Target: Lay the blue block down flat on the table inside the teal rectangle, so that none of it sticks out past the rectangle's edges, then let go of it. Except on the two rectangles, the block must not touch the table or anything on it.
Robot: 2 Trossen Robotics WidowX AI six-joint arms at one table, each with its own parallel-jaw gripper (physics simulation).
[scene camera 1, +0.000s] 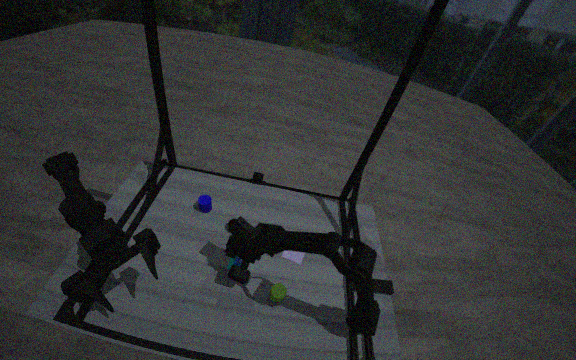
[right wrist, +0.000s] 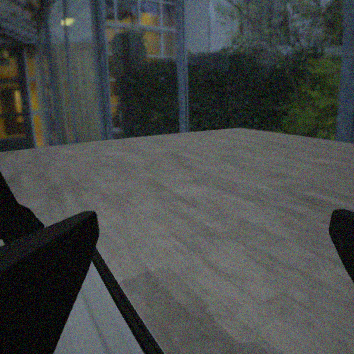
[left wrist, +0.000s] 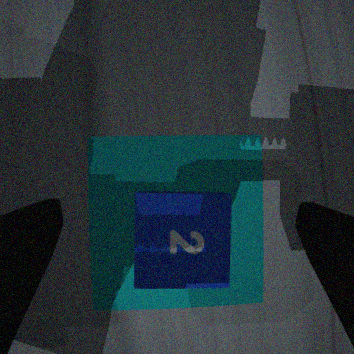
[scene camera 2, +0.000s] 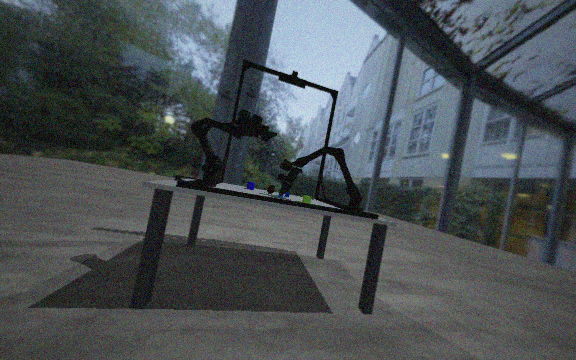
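Pixels of known places: left gripper, fingertip midpoint: (scene camera 1: 237, 261) (left wrist: 181, 212) (scene camera 2: 279, 195); right gripper, fingertip midpoint: (scene camera 1: 135, 294) (right wrist: 214, 222) (scene camera 2: 273, 131); left arm's base at its link origin: (scene camera 1: 358, 323) (scene camera 2: 353, 209); right arm's base at its link origin: (scene camera 2: 208, 182).
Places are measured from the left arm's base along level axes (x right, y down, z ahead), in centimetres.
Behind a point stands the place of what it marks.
The blue block (left wrist: 183, 270) @(x 28.0, y 0.0, z 36.3 cm) (scene camera 1: 238, 261) @(x 28.3, y 0.0, z 37.8 cm) (scene camera 2: 287, 195), marked with a 2, lies flat on the teal rectangle (left wrist: 130, 152) @(x 27.8, y 1.8, z 40.9 cm) (scene camera 1: 230, 263) @(x 28.5, y 1.8, z 40.7 cm). In the left wrist view teal shows on all four sides of it, and none of it sticks out past the edges. My left gripper (left wrist: 181, 212) @(x 28.7, y 0.7, z 38.0 cm) is open, low over the block, one finger on each side and apart from it. In scene camera 1 the left arm hides part of the block and rectangle. My right gripper (right wrist: 214, 222) @(x 8.4, y -32.5, z 59.0 cm) (scene camera 1: 134, 294) @(x 8.4, y -32.5, z 59.0 cm) is open and empty, high up and away from the block, at the left in scene camera 1.
In scene camera 1 a dark blue cylinder (scene camera 1: 205, 204) @(x 52.2, y -3.3, z 49.8 cm) (scene camera 2: 250, 185) @(x 52.1, y -1.1, z 51.4 cm) stands behind the left gripper, and a yellow-green object (scene camera 1: 278, 292) @(x 14.8, y -2.5, z 25.9 cm) (scene camera 2: 306, 199) @(x 13.4, y -0.4, z 27.2 cm) is nearer the front. A pale lilac rectangle (scene camera 1: 293, 256) @(x 29.0, y 1.8, z 16.6 cm) lies under the left arm. A dark round object (scene camera 2: 270, 189) @(x 41.5, y -1.2, z 39.6 cm) shows in scene camera 2.
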